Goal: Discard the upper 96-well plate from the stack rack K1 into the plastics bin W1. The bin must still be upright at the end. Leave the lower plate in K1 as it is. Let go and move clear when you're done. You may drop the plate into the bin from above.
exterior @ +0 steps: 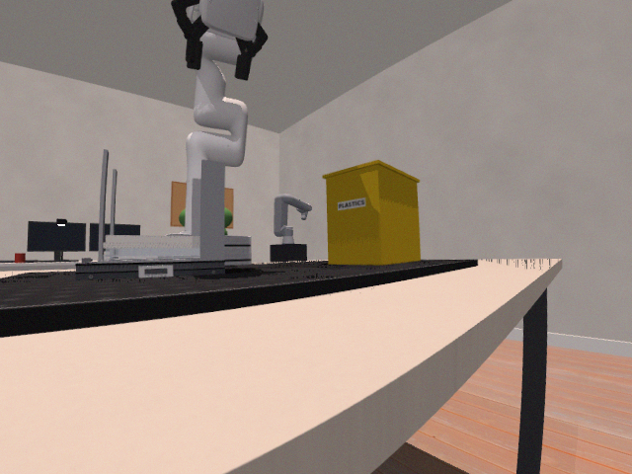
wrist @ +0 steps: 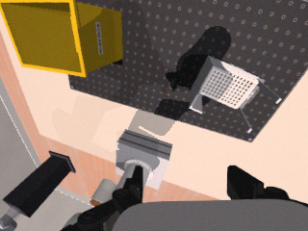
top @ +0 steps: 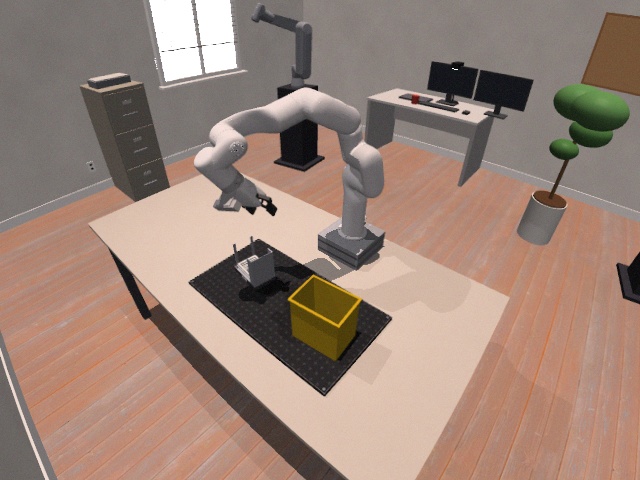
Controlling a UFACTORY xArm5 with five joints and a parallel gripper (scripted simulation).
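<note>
Now: the 96-well plate 290 mm below my hand and 70 mm to the right of it. Round my hand: yellow plastics bin: 300 mm to the left, 240 mm below, 100 mm ahead.
</note>
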